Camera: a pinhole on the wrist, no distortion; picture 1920 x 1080 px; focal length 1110.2 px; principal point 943.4 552.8 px. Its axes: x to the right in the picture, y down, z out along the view. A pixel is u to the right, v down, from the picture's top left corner.
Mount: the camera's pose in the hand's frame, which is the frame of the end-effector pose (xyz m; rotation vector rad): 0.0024 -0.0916 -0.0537 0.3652 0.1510 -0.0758
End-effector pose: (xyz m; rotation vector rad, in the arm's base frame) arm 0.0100 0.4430 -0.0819 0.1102 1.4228 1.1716
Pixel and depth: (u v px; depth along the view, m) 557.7 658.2 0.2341
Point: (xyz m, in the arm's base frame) 0.2503 0.4435 -0.1102
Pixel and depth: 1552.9 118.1 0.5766
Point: 0.4765 0.6328 -0.6103
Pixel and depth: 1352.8 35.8 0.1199
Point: 0.1232 0.4065 -0.2421
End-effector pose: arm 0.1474 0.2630 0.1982 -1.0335 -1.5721 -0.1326
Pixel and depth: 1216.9 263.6 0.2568
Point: -0.1221 0.2518 0.3414
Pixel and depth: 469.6 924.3 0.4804
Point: -0.2882 0.4222 -0.0009
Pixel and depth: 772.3 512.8 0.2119
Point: -0.0755 0.2439 0.2295
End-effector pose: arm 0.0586 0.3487 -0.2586 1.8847 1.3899 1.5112
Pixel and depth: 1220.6 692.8 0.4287
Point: 0.2600 0.6833 -0.4460
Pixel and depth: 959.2 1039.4 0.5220
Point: 0.4699 0.6122 -0.4412
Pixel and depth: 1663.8 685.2 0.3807
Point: 0.1928 0.7719 -0.3479
